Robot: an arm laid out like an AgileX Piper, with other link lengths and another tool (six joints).
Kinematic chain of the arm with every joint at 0, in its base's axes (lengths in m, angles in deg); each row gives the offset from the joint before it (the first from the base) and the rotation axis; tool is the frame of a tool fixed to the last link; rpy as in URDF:
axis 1: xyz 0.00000 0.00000 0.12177 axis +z
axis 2: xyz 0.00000 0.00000 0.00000 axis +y
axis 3: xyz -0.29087 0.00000 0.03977 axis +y
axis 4: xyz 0.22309 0.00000 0.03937 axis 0.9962 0 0.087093
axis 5: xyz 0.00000 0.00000 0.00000 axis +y
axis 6: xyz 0.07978 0.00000 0.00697 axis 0.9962 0 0.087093
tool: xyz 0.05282 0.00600 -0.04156 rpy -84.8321 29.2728 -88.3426
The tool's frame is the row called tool.
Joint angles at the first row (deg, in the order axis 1, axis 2, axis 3, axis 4, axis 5, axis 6):
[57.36, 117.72, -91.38, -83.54, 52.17, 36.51]
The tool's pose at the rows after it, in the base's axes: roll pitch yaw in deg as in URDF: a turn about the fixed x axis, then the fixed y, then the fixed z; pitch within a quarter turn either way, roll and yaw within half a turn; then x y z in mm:
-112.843 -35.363 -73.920 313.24 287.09 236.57
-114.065 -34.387 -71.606 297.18 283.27 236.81
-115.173 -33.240 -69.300 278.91 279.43 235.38
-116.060 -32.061 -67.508 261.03 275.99 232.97
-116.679 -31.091 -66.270 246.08 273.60 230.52
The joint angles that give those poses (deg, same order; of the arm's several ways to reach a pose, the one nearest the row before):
[58.43, 115.17, -87.98, -82.75, 51.49, 37.00]
[59.87, 112.18, -83.69, -82.42, 50.64, 38.43]
[61.71, 109.15, -79.07, -82.33, 49.95, 40.48]
[63.72, 106.56, -74.97, -82.23, 49.75, 42.71]
[65.58, 104.67, -71.89, -82.08, 49.90, 44.63]

